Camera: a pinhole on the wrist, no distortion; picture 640 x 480 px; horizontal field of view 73.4 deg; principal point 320.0 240.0 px. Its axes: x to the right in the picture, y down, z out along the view. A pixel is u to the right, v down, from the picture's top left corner.
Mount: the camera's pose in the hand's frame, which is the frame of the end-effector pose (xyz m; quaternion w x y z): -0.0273 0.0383 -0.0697 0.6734 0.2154 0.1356 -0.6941
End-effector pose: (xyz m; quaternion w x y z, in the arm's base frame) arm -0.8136 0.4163 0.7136 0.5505 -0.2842 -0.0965 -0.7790
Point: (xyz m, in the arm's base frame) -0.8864 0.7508 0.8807
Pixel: 383 158
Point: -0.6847 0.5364 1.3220
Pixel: 125 464
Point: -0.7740 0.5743 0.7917
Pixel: 245 169
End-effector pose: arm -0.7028 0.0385 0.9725 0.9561 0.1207 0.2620 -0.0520
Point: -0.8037 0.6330 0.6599
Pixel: behind the camera
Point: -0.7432 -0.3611 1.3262
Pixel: 393 161
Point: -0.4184 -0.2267 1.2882
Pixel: 242 384
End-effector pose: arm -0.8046 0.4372 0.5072 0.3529 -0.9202 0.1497 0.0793
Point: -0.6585 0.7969 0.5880
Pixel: 564 362
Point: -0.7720 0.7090 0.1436
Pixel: 92 377
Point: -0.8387 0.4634 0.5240
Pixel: 376 223
